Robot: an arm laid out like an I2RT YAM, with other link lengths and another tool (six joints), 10 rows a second.
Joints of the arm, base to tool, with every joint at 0 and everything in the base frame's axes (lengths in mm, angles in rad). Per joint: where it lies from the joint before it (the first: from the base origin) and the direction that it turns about. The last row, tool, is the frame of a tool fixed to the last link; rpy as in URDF.
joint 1: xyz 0 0 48.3 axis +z
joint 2: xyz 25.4 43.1 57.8 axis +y
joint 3: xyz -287.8 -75 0 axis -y
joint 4: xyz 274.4 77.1 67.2 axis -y
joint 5: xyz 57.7 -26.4 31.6 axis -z
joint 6: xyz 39.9 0 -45.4 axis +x
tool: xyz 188 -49 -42 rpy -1.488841 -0.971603 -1.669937
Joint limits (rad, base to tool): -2.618..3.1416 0..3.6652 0..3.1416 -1.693..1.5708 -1.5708..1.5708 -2.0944..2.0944
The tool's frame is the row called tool.
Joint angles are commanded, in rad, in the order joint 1, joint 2, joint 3, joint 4, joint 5, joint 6. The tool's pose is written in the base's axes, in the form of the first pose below.
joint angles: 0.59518 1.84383 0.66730 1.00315 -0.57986 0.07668
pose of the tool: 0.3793, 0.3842, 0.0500, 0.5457, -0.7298, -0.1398, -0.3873
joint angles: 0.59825 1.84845 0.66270 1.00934 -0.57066 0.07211
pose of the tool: 0.3791, 0.3834, 0.0474, 0.5428, -0.7310, -0.1395, -0.3893
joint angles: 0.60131 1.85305 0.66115 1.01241 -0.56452 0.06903
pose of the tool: 0.3789, 0.3835, 0.0452, 0.5408, -0.7320, -0.1395, -0.3900
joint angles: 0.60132 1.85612 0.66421 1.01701 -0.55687 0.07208
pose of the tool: 0.3813, 0.3833, 0.0459, 0.5401, -0.7315, -0.1366, -0.3930
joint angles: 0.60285 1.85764 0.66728 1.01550 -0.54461 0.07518
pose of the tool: 0.3835, 0.3827, 0.0458, 0.5379, -0.7327, -0.1322, -0.3954
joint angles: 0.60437 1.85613 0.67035 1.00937 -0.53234 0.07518
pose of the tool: 0.3856, 0.3819, 0.0461, 0.5348, -0.7341, -0.1289, -0.3980
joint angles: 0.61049 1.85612 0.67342 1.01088 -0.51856 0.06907
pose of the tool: 0.3871, 0.3829, 0.0479, 0.5321, -0.7329, -0.1297, -0.4035
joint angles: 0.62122 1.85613 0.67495 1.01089 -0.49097 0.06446
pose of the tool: 0.3887, 0.3834, 0.0484, 0.5266, -0.7336, -0.1270, -0.4104
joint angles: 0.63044 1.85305 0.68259 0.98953 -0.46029 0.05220
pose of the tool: 0.3917, 0.3826, 0.0478, 0.5165, -0.7378, -0.1247, -0.4163
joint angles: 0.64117 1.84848 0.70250 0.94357 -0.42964 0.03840
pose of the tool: 0.3951, 0.3831, 0.0469, 0.5042, -0.7453, -0.1229, -0.4185
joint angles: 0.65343 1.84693 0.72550 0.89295 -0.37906 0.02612
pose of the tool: 0.4013, 0.3811, 0.0444, 0.4858, -0.7557, -0.1153, -0.4239
